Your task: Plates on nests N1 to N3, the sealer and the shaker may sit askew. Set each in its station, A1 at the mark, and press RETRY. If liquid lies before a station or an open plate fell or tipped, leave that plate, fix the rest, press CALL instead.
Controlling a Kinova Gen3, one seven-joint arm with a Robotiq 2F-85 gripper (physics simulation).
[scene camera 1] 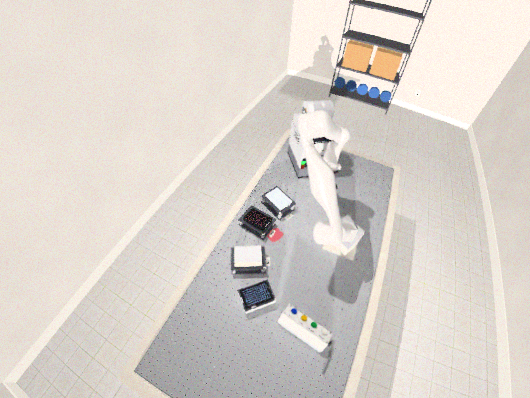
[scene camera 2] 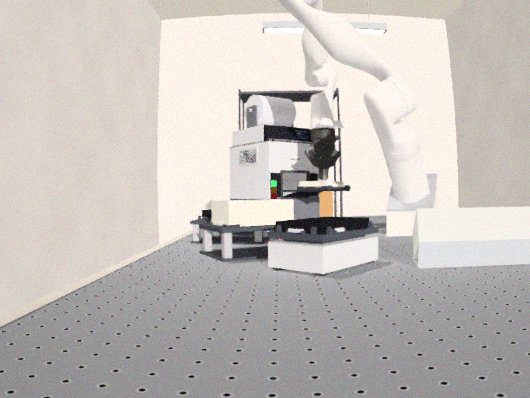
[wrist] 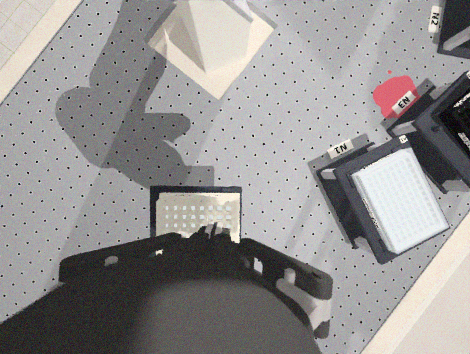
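My gripper [scene camera 2: 324, 176] [wrist: 215, 232] is shut and holds nothing. Its tips are at or just above the cream plate [scene camera 2: 320, 184] [wrist: 195, 212] on the dark tray [scene camera 2: 345, 188] [wrist: 154, 212] of the white sealer [scene camera 2: 250, 180]; contact is unclear. The arm hides the gripper in scene camera 1. A pale plate [scene camera 1: 278, 199] [wrist: 402, 200] lies on N1. A dark plate with red wells [scene camera 1: 257, 218] lies on N3, with red liquid [scene camera 1: 275, 235] [wrist: 392, 92] before N3's label. A tall white plate or stack [scene camera 1: 249, 256] [scene camera 2: 252, 212] is on N2. A blue-welled plate [scene camera 1: 257, 294] sits on the shaker [scene camera 1: 260, 309] [scene camera 2: 325, 255].
A white button box [scene camera 1: 302, 334] [scene camera 2: 470, 252] with blue, yellow, green and white buttons stands beyond the shaker. The arm's base plate [wrist: 217, 90] is right of the nests in scene camera 1. A shelf rack [scene camera 1: 377, 43] stands at the far wall.
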